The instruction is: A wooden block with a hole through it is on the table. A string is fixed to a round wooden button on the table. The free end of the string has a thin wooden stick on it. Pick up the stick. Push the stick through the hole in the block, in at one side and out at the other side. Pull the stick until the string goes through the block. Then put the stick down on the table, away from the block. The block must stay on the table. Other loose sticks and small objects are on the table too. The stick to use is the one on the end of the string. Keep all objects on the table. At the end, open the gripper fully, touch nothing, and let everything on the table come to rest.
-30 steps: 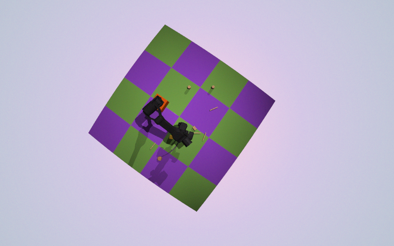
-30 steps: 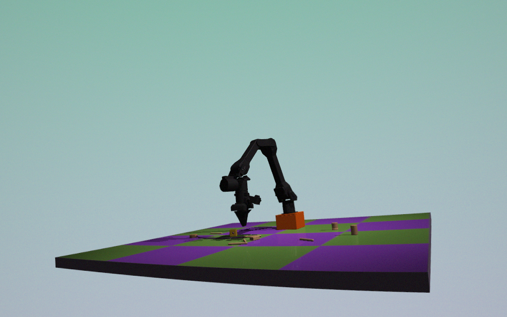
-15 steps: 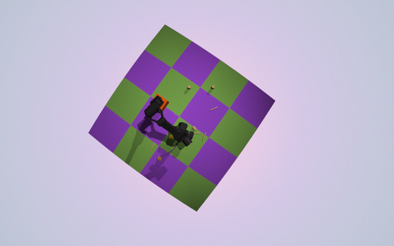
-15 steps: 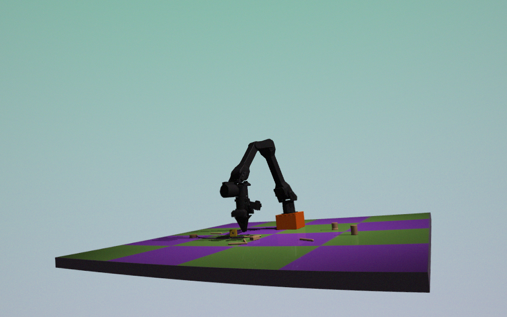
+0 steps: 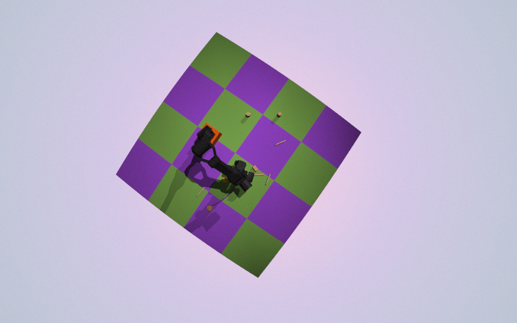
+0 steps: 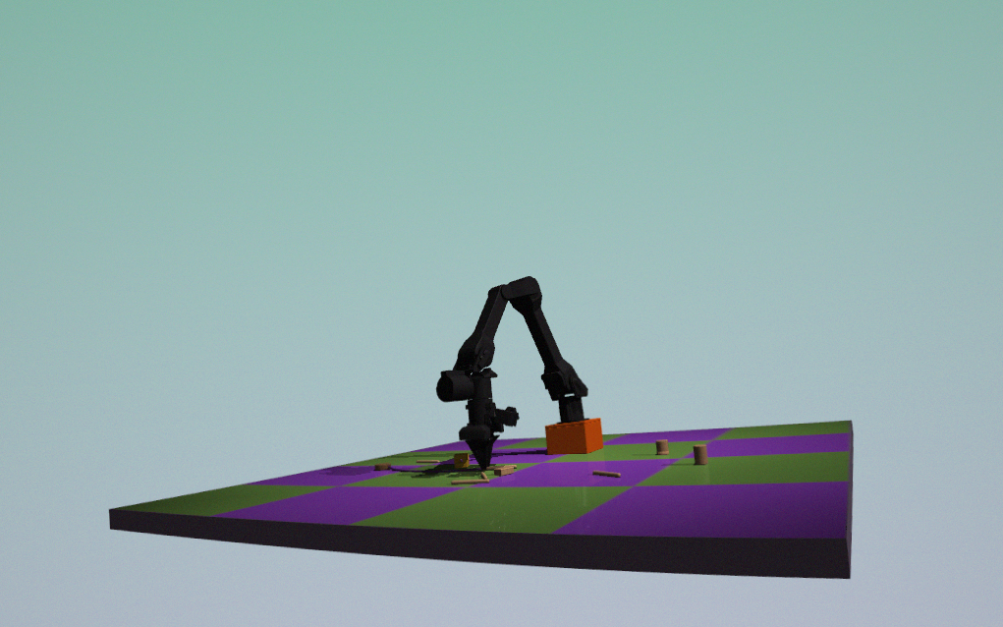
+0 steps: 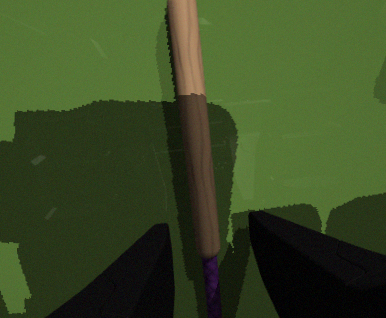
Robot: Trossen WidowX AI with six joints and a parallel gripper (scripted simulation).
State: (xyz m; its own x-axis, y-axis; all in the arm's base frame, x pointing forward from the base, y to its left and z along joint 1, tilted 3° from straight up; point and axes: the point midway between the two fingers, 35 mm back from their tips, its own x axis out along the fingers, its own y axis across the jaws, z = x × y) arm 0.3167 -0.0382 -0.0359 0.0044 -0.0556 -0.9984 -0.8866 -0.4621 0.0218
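Right now the thin wooden stick is 10 mm behind my gripper tip and 10 mm to the left of it. The rest, counted from my gripper tip: round wooden button: 20 mm ahead, 320 mm to the right; small wooden piece: 50 mm ahead, 90 mm to the left.
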